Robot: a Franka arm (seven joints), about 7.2 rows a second.
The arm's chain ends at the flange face. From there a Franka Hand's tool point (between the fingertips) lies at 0.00 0.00 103.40 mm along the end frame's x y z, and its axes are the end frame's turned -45 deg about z.
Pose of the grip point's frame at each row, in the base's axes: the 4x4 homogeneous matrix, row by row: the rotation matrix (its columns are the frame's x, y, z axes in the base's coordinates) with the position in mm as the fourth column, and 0 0 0 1 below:
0.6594 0.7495 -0.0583 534.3; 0.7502 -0.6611 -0.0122 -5.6; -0.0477 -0.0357 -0.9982 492.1; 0 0 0 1
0.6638 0.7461 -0.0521 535.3; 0.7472 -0.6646 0.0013 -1.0; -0.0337 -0.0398 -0.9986 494.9; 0 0 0 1
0.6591 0.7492 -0.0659 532.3; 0.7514 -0.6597 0.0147 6.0; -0.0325 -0.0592 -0.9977 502.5; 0 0 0 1
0.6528 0.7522 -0.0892 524.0; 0.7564 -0.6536 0.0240 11.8; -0.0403 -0.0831 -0.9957 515.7; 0 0 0 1
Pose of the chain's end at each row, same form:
0.9962 0.0637 -0.0583 540.3; 0.0630 -0.9979 -0.0122 -4.3; -0.0590 0.0085 -0.9982 595.3; 0 0 0 1
0.9969 0.0582 -0.0521 540.7; 0.0584 -0.9983 0.0013 -1.1; -0.0520 -0.0043 -0.9986 598.2; 0 0 0 1
0.9958 0.0637 -0.0659 539.1; 0.0648 -0.9978 0.0147 4.5; -0.0648 -0.0189 -0.9977 605.7; 0 0 0 1
0.9935 0.0703 -0.0892 533.2; 0.0727 -0.9970 0.0240 9.3; -0.0873 -0.0303 -0.9957 618.7; 0 0 0 1

